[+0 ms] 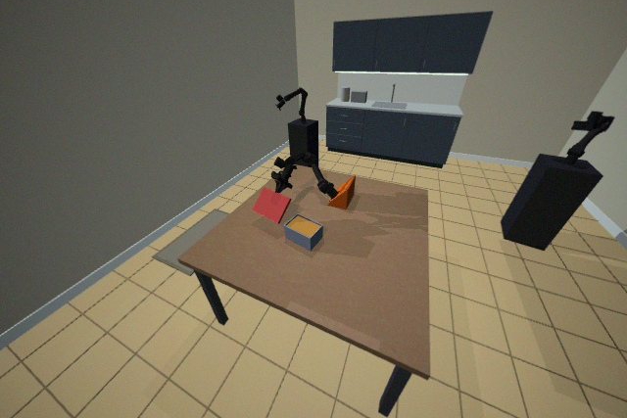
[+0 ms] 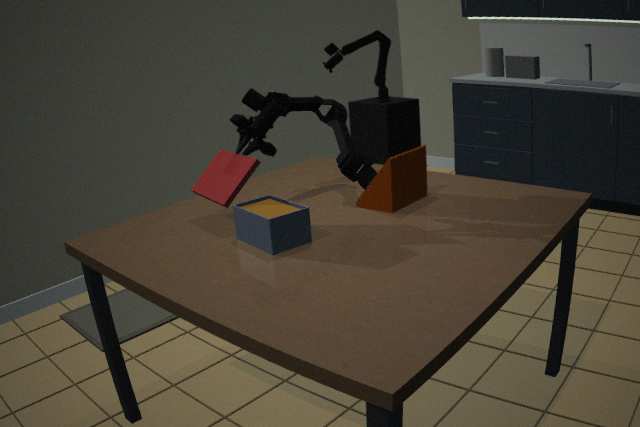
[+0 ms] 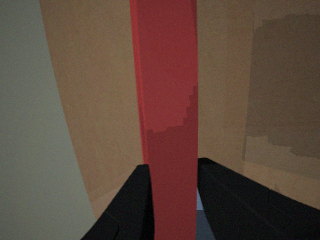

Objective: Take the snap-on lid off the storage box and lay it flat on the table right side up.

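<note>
Now: the red lid 6 cm ahead of my gripper tip and 5 cm below it. Also, from my gripper tip: grey-blue storage box: 8 cm ahead, 26 cm to the left, 15 cm below.
</note>
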